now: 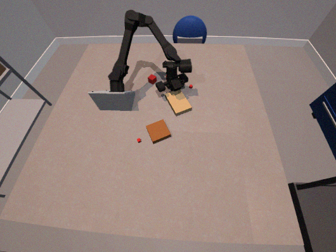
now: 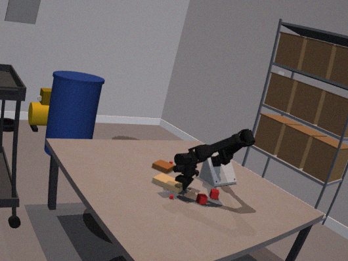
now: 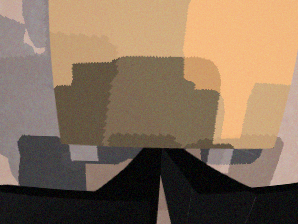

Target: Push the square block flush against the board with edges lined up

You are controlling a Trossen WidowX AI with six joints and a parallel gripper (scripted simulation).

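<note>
My gripper tip is now 280 mm to the left of the square block, 60 mm past it and 10 mm below it. The rest, counted from my gripper tip: pale wooden board 80 mm to the right, 40 mm ahead, 10 mm above.
</note>
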